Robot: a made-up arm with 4 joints. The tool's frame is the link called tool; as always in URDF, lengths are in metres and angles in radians. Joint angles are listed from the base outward.
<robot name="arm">
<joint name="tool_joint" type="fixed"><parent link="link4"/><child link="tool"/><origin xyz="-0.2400 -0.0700 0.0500"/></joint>
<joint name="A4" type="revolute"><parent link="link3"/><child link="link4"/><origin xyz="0.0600 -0.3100 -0.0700"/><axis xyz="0 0 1"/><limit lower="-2.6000" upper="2.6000"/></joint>
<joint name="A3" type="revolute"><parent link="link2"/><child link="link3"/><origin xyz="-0.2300 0.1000 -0.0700"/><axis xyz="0 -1 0"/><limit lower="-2.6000" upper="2.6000"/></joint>
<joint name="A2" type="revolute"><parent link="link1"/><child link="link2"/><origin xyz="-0.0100 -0.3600 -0.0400"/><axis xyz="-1 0 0"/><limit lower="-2.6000" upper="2.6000"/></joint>
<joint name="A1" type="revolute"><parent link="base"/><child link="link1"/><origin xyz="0.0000 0.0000 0.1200"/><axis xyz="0 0 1"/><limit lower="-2.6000" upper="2.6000"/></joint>
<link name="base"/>
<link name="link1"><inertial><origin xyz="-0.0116 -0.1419 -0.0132"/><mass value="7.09"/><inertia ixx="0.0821" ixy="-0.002" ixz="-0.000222" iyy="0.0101" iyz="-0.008" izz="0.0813"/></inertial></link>
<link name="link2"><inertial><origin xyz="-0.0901 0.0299 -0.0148"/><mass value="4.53"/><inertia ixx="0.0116" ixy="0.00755" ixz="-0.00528" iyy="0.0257" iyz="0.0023" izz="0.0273"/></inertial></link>
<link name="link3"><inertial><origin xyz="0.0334 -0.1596 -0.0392"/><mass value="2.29"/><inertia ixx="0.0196" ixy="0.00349" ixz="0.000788" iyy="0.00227" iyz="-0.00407" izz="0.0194"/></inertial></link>
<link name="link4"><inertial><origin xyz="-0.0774 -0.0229 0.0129"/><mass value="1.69"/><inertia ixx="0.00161" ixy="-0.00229" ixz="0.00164" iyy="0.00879" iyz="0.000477" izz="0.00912"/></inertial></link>
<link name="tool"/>
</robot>
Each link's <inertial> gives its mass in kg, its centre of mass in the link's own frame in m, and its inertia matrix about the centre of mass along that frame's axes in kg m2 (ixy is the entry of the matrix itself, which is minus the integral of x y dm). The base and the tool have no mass. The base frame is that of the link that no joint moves.
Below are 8 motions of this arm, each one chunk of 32 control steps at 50 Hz.
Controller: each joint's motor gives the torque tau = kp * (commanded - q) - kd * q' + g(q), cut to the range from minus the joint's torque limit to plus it. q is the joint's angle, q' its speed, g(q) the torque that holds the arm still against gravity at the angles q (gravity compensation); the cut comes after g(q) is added. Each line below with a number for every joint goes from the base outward.
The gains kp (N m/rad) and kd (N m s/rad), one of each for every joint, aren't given. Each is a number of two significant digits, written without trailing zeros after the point. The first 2 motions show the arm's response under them.
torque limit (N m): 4.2 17 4.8 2.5
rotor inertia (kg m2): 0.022 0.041 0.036 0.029
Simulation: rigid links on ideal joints. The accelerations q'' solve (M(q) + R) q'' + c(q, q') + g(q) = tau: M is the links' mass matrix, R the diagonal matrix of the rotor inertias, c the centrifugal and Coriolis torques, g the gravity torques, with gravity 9.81 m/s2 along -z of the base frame. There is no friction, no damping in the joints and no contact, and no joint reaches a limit. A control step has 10 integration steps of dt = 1/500 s. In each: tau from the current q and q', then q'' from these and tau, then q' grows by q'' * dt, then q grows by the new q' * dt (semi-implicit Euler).
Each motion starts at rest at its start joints. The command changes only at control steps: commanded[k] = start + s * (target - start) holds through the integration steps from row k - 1 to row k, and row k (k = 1, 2, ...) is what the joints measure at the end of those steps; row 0 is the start. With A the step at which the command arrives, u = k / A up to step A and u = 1 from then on. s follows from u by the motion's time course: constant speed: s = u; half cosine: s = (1 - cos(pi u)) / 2; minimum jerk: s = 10 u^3 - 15 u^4 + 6 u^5; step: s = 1 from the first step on.
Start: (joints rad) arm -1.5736 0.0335 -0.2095 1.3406
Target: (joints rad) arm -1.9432 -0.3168 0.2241 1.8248
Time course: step
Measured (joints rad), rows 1 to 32:
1: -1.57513 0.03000 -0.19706 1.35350
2: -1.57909 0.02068 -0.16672 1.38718
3: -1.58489 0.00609 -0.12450 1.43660
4: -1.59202 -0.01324 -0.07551 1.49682
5: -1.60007 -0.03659 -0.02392 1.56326
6: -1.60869 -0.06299 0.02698 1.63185
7: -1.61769 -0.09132 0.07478 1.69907
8: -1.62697 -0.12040 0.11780 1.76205
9: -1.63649 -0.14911 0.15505 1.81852
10: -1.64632 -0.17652 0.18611 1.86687
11: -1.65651 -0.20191 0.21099 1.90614
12: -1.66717 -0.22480 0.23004 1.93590
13: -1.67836 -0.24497 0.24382 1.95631
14: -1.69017 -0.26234 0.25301 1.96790
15: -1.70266 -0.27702 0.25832 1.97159
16: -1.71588 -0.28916 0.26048 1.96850
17: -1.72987 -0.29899 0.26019 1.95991
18: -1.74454 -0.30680 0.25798 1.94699
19: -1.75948 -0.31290 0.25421 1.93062
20: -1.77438 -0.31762 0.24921 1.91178
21: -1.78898 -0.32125 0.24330 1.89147
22: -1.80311 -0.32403 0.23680 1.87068
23: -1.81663 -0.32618 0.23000 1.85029
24: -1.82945 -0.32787 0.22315 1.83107
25: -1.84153 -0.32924 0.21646 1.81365
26: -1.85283 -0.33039 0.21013 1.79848
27: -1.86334 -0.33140 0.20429 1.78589
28: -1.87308 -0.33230 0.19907 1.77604
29: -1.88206 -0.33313 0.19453 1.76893
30: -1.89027 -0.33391 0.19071 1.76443
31: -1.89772 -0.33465 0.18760 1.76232
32: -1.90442 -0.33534 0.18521 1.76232
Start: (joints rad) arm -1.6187 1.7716 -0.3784 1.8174
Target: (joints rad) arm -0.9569 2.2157 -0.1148 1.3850
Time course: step
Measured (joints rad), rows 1 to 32:
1: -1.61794 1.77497 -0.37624 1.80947
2: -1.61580 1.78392 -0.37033 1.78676
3: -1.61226 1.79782 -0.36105 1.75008
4: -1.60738 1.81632 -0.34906 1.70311
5: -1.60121 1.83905 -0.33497 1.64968
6: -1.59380 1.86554 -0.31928 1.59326
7: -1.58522 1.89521 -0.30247 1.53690
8: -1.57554 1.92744 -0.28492 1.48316
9: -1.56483 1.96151 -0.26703 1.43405
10: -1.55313 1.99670 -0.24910 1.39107
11: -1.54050 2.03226 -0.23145 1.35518
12: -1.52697 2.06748 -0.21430 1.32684
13: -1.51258 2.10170 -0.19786 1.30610
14: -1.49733 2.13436 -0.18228 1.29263
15: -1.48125 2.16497 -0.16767 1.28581
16: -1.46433 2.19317 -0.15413 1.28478
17: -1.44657 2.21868 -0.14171 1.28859
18: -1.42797 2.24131 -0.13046 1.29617
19: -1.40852 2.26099 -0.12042 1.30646
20: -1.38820 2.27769 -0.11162 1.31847
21: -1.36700 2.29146 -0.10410 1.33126
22: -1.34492 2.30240 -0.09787 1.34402
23: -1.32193 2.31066 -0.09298 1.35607
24: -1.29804 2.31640 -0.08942 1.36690
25: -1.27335 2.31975 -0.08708 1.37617
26: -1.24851 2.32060 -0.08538 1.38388
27: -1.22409 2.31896 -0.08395 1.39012
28: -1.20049 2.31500 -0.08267 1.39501
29: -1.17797 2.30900 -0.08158 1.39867
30: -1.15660 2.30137 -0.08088 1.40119
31: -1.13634 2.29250 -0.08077 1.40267
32: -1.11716 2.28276 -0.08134 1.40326
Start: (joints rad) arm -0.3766 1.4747 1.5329 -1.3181
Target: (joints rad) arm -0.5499 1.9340 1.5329 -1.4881
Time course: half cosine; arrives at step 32
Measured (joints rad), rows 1 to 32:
1: -0.37660 1.47472 1.53288 -1.31811
2: -0.37663 1.47484 1.53280 -1.31816
3: -0.37670 1.47520 1.53257 -1.31830
4: -0.37686 1.47593 1.53213 -1.31862
5: -0.37714 1.47723 1.53141 -1.31919
6: -0.37759 1.47926 1.53037 -1.32010
7: -0.37824 1.48219 1.52900 -1.32144
8: -0.37913 1.48617 1.52730 -1.32330
9: -0.38031 1.49134 1.52531 -1.32574
10: -0.38181 1.49779 1.52308 -1.32883
11: -0.38365 1.50560 1.52068 -1.33260
12: -0.38587 1.51484 1.51817 -1.33708
13: -0.38847 1.52552 1.51566 -1.34227
14: -0.39147 1.53763 1.51323 -1.34816
15: -0.39489 1.55115 1.51095 -1.35471
16: -0.39871 1.56601 1.50891 -1.36188
17: -0.40293 1.58214 1.50718 -1.36960
18: -0.40755 1.59942 1.50583 -1.37779
19: -0.41254 1.61773 1.50490 -1.38638
20: -0.41787 1.63693 1.50444 -1.39527
21: -0.42352 1.65684 1.50447 -1.40437
22: -0.42946 1.67731 1.50501 -1.41356
23: -0.43563 1.69813 1.50606 -1.42276
24: -0.44200 1.71912 1.50761 -1.43187
25: -0.44852 1.74008 1.50965 -1.44078
26: -0.45513 1.76079 1.51214 -1.44941
27: -0.46178 1.78107 1.51505 -1.45765
28: -0.46842 1.80071 1.51834 -1.46544
29: -0.47498 1.81951 1.52195 -1.47268
30: -0.48141 1.83729 1.52583 -1.47931
31: -0.48764 1.85386 1.52992 -1.48525
32: -0.49364 1.86907 1.53416 -1.49044

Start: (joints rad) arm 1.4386 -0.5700 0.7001 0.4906
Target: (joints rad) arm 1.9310 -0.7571 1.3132 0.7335
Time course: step
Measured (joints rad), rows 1 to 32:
1: 1.43864 -0.57452 0.71429 0.49854
2: 1.43895 -0.58577 0.74970 0.51804
3: 1.43987 -0.60190 0.79971 0.54527
4: 1.44169 -0.62123 0.85867 0.57676
5: 1.44464 -0.64221 0.92183 0.60954
6: 1.44884 -0.66341 0.98537 0.64112
7: 1.45436 -0.68362 1.04635 0.66967
8: 1.46119 -0.70192 1.10269 0.69398
9: 1.46926 -0.71773 1.15307 0.71343
10: 1.47851 -0.73080 1.19688 0.72795
11: 1.48886 -0.74115 1.23397 0.73786
12: 1.50025 -0.74900 1.26461 0.74372
13: 1.51263 -0.75468 1.28927 0.74627
14: 1.52598 -0.75856 1.30860 0.74626
15: 1.54027 -0.76102 1.32326 0.74443
16: 1.55551 -0.76239 1.33395 0.74144
17: 1.57168 -0.76299 1.34134 0.73786
18: 1.58879 -0.76305 1.34603 0.73412
19: 1.60685 -0.76275 1.34858 0.73056
20: 1.62585 -0.76223 1.34948 0.72743
21: 1.64579 -0.76158 1.34914 0.72487
22: 1.66648 -0.76079 1.34787 0.72306
23: 1.68735 -0.75972 1.34584 0.72226
24: 1.70792 -0.75831 1.34322 0.72261
25: 1.72787 -0.75654 1.34023 0.72410
26: 1.74694 -0.75444 1.33705 0.72662
27: 1.76500 -0.75210 1.33386 0.72998
28: 1.78207 -0.74960 1.33083 0.73391
29: 1.79815 -0.74704 1.32806 0.73814
30: 1.81324 -0.74447 1.32564 0.74244
31: 1.82736 -0.74197 1.32358 0.74660
32: 1.84051 -0.73957 1.32190 0.75046

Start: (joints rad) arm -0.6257 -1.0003 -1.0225 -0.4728
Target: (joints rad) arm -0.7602 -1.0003 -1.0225 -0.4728
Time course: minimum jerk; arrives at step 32
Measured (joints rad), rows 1 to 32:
1: -0.62570 -1.00030 -1.02250 -0.47280
2: -0.62571 -1.00030 -1.02250 -0.47280
3: -0.62572 -1.00028 -1.02249 -0.47279
4: -0.62578 -1.00025 -1.02248 -0.47278
5: -0.62588 -1.00018 -1.02246 -0.47274
6: -0.62608 -1.00005 -1.02242 -0.47268
7: -0.62641 -0.99986 -1.02236 -0.47259
8: -0.62691 -0.99959 -1.02228 -0.47246
9: -0.62761 -0.99923 -1.02219 -0.47229
10: -0.62857 -0.99877 -1.02208 -0.47206
11: -0.62982 -0.99821 -1.02196 -0.47180
12: -0.63140 -0.99756 -1.02184 -0.47149
13: -0.63333 -0.99682 -1.02173 -0.47115
14: -0.63563 -0.99602 -1.02163 -0.47078
15: -0.63833 -0.99517 -1.02156 -0.47040
16: -0.64142 -0.99430 -1.02151 -0.47002
17: -0.64490 -0.99343 -1.02150 -0.46965
18: -0.64875 -0.99258 -1.02154 -0.46931
19: -0.65296 -0.99179 -1.02162 -0.46901
20: -0.65750 -0.99109 -1.02175 -0.46877
21: -0.66232 -0.99050 -1.02193 -0.46860
22: -0.66738 -0.99005 -1.02216 -0.46851
23: -0.67264 -0.98975 -1.02242 -0.46851
24: -0.67803 -0.98963 -1.02273 -0.46860
25: -0.68350 -0.98970 -1.02306 -0.46880
26: -0.68898 -0.98996 -1.02341 -0.46909
27: -0.69442 -0.99043 -1.02377 -0.46947
28: -0.69976 -0.99110 -1.02412 -0.46994
29: -0.70494 -0.99195 -1.02445 -0.47049
30: -0.70992 -0.99297 -1.02474 -0.47110
31: -0.71464 -0.99415 -1.02500 -0.47175
32: -0.71909 -0.99544 -1.02519 -0.47243

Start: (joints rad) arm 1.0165 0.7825 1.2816 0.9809
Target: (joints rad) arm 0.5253 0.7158 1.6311 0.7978
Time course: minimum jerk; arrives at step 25
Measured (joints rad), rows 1 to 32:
1: 1.01650 0.78250 1.28160 0.98090
2: 1.01647 0.78249 1.28162 0.98088
3: 1.01637 0.78246 1.28171 0.98081
4: 1.01609 0.78239 1.28195 0.98062
5: 1.01550 0.78223 1.28249 0.98020
6: 1.01440 0.78193 1.28351 0.97941
7: 1.01264 0.78145 1.28527 0.97806
8: 1.01010 0.78072 1.28816 0.97592
9: 1.00681 0.77970 1.29266 0.97272
10: 1.00278 0.77834 1.29914 0.96822
11: 0.99800 0.77662 1.30787 0.96226
12: 0.99250 0.77452 1.31901 0.95472
13: 0.98626 0.77205 1.33258 0.94557
14: 0.97928 0.76922 1.34848 0.93485
15: 0.97156 0.76604 1.36650 0.92270
16: 0.96308 0.76255 1.38631 0.90933
17: 0.95384 0.75877 1.40751 0.89501
18: 0.94380 0.75477 1.42961 0.88008
19: 0.93296 0.75057 1.45210 0.86492
20: 0.92129 0.74624 1.47442 0.84990
21: 0.90877 0.74183 1.49605 0.83541
22: 0.89540 0.73740 1.51646 0.82184
23: 0.88116 0.73301 1.53522 0.80951
24: 0.86604 0.72873 1.55196 0.79868
25: 0.85002 0.72461 1.56644 0.78954
26: 0.83312 0.72068 1.57856 0.78219
27: 0.81532 0.71699 1.58835 0.77661
28: 0.79665 0.71357 1.59593 0.77272
29: 0.77725 0.71041 1.60170 0.77037
30: 0.75759 0.70751 1.60645 0.76942
31: 0.73807 0.70488 1.61074 0.76965
32: 0.71902 0.70258 1.61491 0.77084

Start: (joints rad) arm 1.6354 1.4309 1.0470 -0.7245
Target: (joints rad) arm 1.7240 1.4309 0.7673 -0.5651
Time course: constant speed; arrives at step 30
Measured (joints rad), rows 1 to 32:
1: 1.63543 1.43093 1.04680 -0.72438
2: 1.63554 1.43102 1.04612 -0.72393
3: 1.63576 1.43118 1.04474 -0.72301
4: 1.63612 1.43142 1.04253 -0.72149
5: 1.63663 1.43172 1.03941 -0.71930
6: 1.63730 1.43205 1.03537 -0.71641
7: 1.63814 1.43242 1.03040 -0.71281
8: 1.63916 1.43278 1.02456 -0.70853
9: 1.64034 1.43313 1.01790 -0.70365
10: 1.64168 1.43345 1.01049 -0.69822
11: 1.64318 1.43372 1.00243 -0.69234
12: 1.64482 1.43394 0.99380 -0.68610
13: 1.64661 1.43411 0.98469 -0.67961
14: 1.64852 1.43421 0.97518 -0.67294
15: 1.65055 1.43426 0.96537 -0.66620
16: 1.65270 1.43425 0.95533 -0.65945
17: 1.65494 1.43419 0.94512 -0.65276
18: 1.65727 1.43408 0.93481 -0.64618
19: 1.65968 1.43394 0.92444 -0.63976
20: 1.66217 1.43375 0.91407 -0.63351
21: 1.66472 1.43354 0.90372 -0.62745
22: 1.66733 1.43331 0.89343 -0.62159
23: 1.66999 1.43306 0.88322 -0.61592
24: 1.67269 1.43280 0.87310 -0.61041
25: 1.67543 1.43254 0.86308 -0.60507
26: 1.67821 1.43228 0.85316 -0.59985
27: 1.68101 1.43202 0.84334 -0.59475
28: 1.68385 1.43177 0.83362 -0.58972
29: 1.68670 1.43153 0.82400 -0.58475
30: 1.68957 1.43130 0.81446 -0.57981
31: 1.69243 1.43107 0.80520 -0.57500
32: 1.69522 1.43080 0.79651 -0.57052

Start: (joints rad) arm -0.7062 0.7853 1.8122 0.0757
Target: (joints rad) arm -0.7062 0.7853 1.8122 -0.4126
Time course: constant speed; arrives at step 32
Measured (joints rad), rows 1 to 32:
1: -0.70620 0.78536 1.81218 0.07527
2: -0.70620 0.78556 1.81214 0.07374
3: -0.70619 0.78594 1.81209 0.07066
4: -0.70618 0.78648 1.81203 0.06572
5: -0.70617 0.78716 1.81198 0.05877
6: -0.70616 0.78794 1.81197 0.04979
7: -0.70614 0.78876 1.81201 0.03887
8: -0.70612 0.78957 1.81210 0.02615
9: -0.70610 0.79031 1.81224 0.01185
10: -0.70608 0.79095 1.81242 -0.00378
11: -0.70606 0.79143 1.81263 -0.02048
12: -0.70604 0.79175 1.81285 -0.03800
13: -0.70602 0.79188 1.81308 -0.05608
14: -0.70600 0.79183 1.81329 -0.07451
15: -0.70599 0.79161 1.81347 -0.09307
16: -0.70598 0.79123 1.81360 -0.11162
17: -0.70597 0.79071 1.81368 -0.12999
18: -0.70596 0.79008 1.81370 -0.14811
19: -0.70596 0.78937 1.81366 -0.16588
20: -0.70596 0.78861 1.81357 -0.18327
21: -0.70597 0.78782 1.81342 -0.20025
22: -0.70597 0.78704 1.81322 -0.21683
23: -0.70598 0.78629 1.81298 -0.23302
24: -0.70598 0.78558 1.81272 -0.24884
25: -0.70599 0.78492 1.81243 -0.26435
26: -0.70600 0.78434 1.81215 -0.27959
27: -0.70601 0.78384 1.81186 -0.29460
28: -0.70601 0.78342 1.81159 -0.30944
29: -0.70601 0.78309 1.81134 -0.32416
30: -0.70602 0.78283 1.81111 -0.33879
31: -0.70602 0.78265 1.81092 -0.35339
32: -0.70602 0.78254 1.81077 -0.36798

